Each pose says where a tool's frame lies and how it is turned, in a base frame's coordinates. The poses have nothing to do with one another.
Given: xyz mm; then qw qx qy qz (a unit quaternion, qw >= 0).
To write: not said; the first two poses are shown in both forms.
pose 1, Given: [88.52 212.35 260.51 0.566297 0.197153 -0.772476 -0.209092]
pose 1, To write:
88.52 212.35 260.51
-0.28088 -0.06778 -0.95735
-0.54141 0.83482 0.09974
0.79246 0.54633 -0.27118

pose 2, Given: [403.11 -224.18 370.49 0.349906 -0.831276 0.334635 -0.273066]
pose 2, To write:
403.11 -224.18 370.49
0.62691 -0.36525 0.68817
-0.74744 -0.53117 0.39898
0.21980 -0.76449 -0.60600

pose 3, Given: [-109.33 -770.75 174.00 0.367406 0.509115 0.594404 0.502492]
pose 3, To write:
-109.33 -770.75 174.00
-0.21163 0.23600 0.94843
0.97448 -0.02339 0.22326
0.07488 0.97147 -0.22503

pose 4, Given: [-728.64 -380.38 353.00 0.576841 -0.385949 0.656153 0.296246]
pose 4, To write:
-728.64 -380.38 353.00
-0.03660 -0.84826 0.52832
-0.16471 0.52656 0.83403
-0.98566 -0.05650 -0.15899

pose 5, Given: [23.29 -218.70 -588.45 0.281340 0.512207 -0.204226 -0.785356]
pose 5, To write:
23.29 -218.70 -588.45
-0.31698 0.23269 -0.91944
-0.65112 -0.75828 0.03257
-0.68962 0.60899 0.39187

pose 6, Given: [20.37 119.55 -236.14 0.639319 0.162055 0.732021 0.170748]
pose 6, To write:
20.37 119.55 -236.14
-0.13002 0.01893 0.99133
0.45558 0.88917 0.04277
-0.88065 0.45719 -0.12423

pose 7, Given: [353.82 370.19 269.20 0.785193 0.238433 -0.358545 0.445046]
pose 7, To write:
353.82 370.19 269.20
0.34676 -0.86987 -0.35083
0.52792 0.49017 -0.69357
0.77528 0.05529 0.62919

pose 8, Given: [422.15 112.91 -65.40 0.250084 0.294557 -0.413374 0.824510]
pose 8, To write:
422.15 112.91 -65.40
-0.70139 -0.65592 0.27897
0.16887 -0.53316 -0.82899
0.69249 -0.53433 0.48472

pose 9, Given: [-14.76 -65.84 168.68 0.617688 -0.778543 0.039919 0.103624]
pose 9, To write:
-14.76 -65.84 168.68
0.97534 -0.19017 -0.11204
0.06586 -0.23374 0.97007
-0.21067 -0.95352 -0.21545

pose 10, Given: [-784.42 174.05 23.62 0.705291 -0.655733 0.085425 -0.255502]
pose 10, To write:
-784.42 174.05 23.62
0.85484 0.24837 0.45558
-0.47244 0.00947 0.88131
0.21458 -0.96862 0.12543

